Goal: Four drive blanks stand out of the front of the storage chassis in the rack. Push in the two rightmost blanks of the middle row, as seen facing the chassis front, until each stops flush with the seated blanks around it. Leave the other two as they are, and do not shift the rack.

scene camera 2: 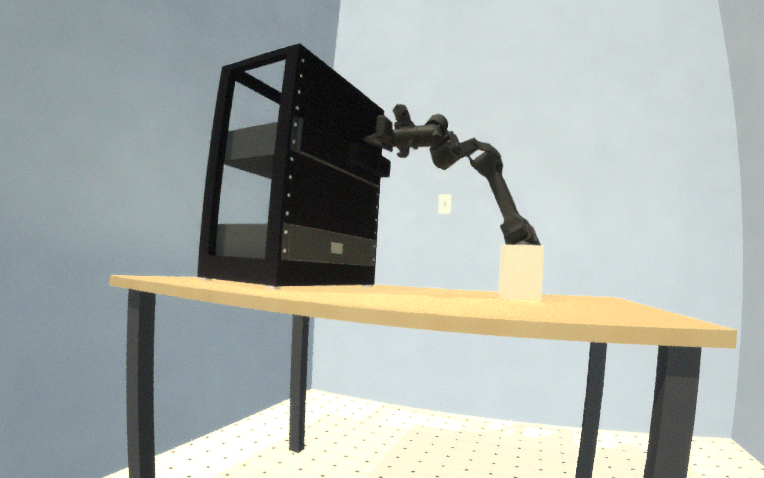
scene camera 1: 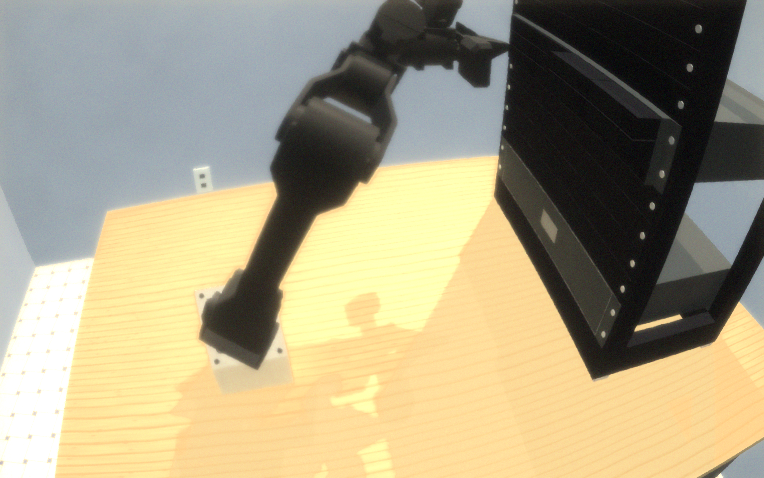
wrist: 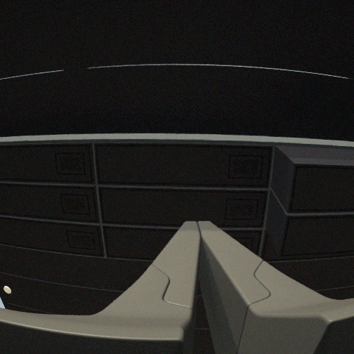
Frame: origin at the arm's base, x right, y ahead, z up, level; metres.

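Seen in the pictures: gripper, fingertip midpoint: (scene camera 2: 364, 139) (scene camera 1: 508, 46); arm's base at its link origin: (scene camera 2: 523, 263) (scene camera 1: 237, 330).
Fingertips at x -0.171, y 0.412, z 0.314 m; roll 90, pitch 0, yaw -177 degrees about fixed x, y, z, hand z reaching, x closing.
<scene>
Pixels of each thing's middle, then the offset from my fingertips to it. "*": a spot on its surface instead. Level surfaces: height alone.
- storage chassis at a spot on its surface: (scene camera 1: 669, 143) * dz -0.013, dx +0.279, dy +0.087 m
- dark block at a spot on its surface: (scene camera 1: 602, 84) * dz +0.013, dx +0.174, dy +0.050 m
- wooden table at its surface level: dz -0.411 m
- grey panel at the middle of its body: (scene camera 1: 551, 225) (scene camera 2: 335, 248) dz -0.296, dx +0.050, dy +0.099 m
The storage chassis (scene camera 1: 669, 143) (wrist: 150, 137) sits in the black rack (scene camera 1: 670, 225) (scene camera 2: 274, 214). In the wrist view, an upper-row blank (wrist: 325, 187) and the middle-row blank (wrist: 320, 235) below it stand out at the right; their right ends are out of frame. The blanks to their left look flush. In both scene views the standing-out blanks merge into a dark block (scene camera 1: 602, 84) (scene camera 2: 371, 160). My gripper (scene camera 1: 507, 46) (scene camera 2: 367, 138) (wrist: 196, 232) is shut and empty. Its tips are near the chassis front, left of the standing-out blanks in the wrist view, overlapping the lower seated blanks; contact is unclear.
The rack stands on the wooden table (scene camera 1: 439, 338) (scene camera 2: 450, 315). A grey panel (scene camera 1: 563, 242) (scene camera 2: 315, 245) with a light label sits low in the rack. The arm's pale base block (scene camera 1: 256, 374) (scene camera 2: 521, 273) stands on the table in front of the rack.
</scene>
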